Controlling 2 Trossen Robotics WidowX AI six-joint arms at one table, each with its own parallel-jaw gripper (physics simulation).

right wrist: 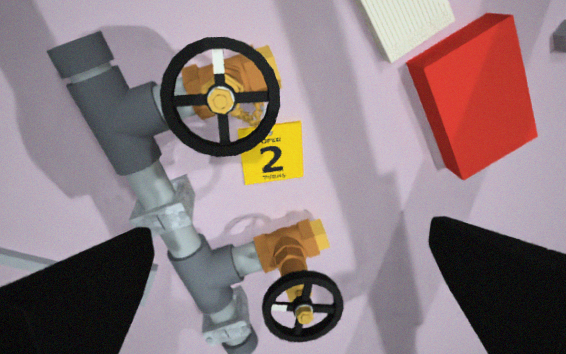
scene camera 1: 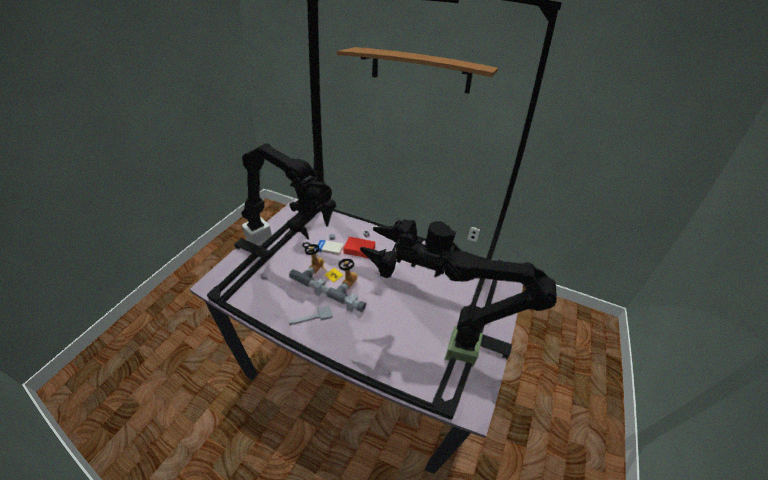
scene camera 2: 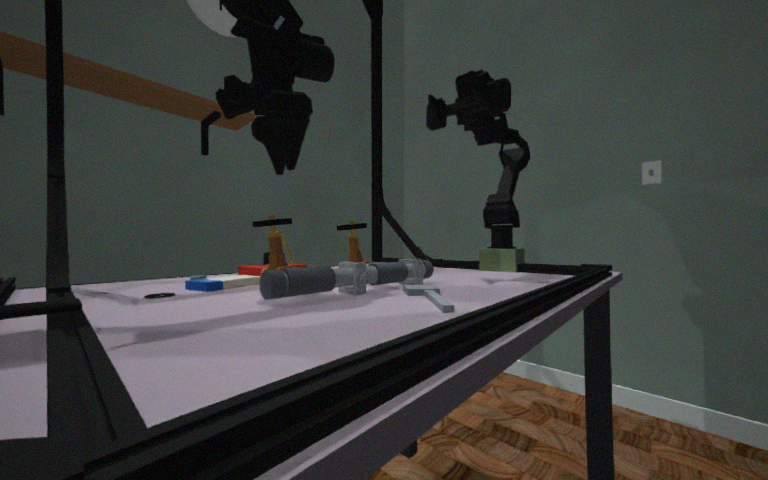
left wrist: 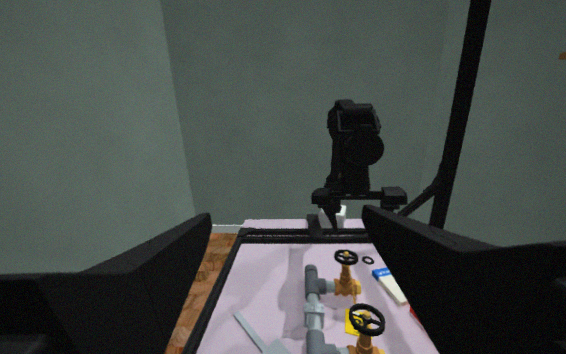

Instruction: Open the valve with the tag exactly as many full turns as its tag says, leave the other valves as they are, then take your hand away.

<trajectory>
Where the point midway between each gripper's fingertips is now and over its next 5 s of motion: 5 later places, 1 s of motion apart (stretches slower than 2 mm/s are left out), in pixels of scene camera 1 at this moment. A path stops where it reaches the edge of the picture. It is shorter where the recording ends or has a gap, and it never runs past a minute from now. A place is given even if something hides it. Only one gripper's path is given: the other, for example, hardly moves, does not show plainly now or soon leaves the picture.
The right gripper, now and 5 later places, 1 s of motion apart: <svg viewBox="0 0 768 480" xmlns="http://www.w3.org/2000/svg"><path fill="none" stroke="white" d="M317 232L312 246L315 247L315 254L317 259L314 258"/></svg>
</trajectory>
